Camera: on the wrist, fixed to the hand. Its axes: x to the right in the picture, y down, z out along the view.
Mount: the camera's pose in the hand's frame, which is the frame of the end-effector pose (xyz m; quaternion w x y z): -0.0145 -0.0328 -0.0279 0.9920 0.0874 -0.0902 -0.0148
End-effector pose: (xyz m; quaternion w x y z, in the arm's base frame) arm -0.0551 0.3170 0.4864 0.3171 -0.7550 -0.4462 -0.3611
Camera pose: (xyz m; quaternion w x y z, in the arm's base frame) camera -0.0970 0.3013 0.4945 0.3349 -0.7472 -0.5139 -0.2558
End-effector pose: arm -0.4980 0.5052 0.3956 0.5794 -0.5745 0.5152 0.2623
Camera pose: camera -0.4817 0.4766 0.4269 0.6753 -0.5032 0.4732 0.2584
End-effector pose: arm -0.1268 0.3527 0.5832 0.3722 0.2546 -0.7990 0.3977
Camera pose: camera -0.0842 0.3592 0.5976 0.2808 0.3328 -0.7877 0.4359
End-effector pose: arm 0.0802 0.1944 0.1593 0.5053 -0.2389 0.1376 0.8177
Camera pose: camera 0.1219 0.1852 0.1439 0.5466 -0.1211 0.1589 0.8132
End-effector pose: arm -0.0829 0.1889 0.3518 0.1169 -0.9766 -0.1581 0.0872
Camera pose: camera -0.1001 0.2088 0.3888 0.1883 -0.9483 -0.1742 0.1867
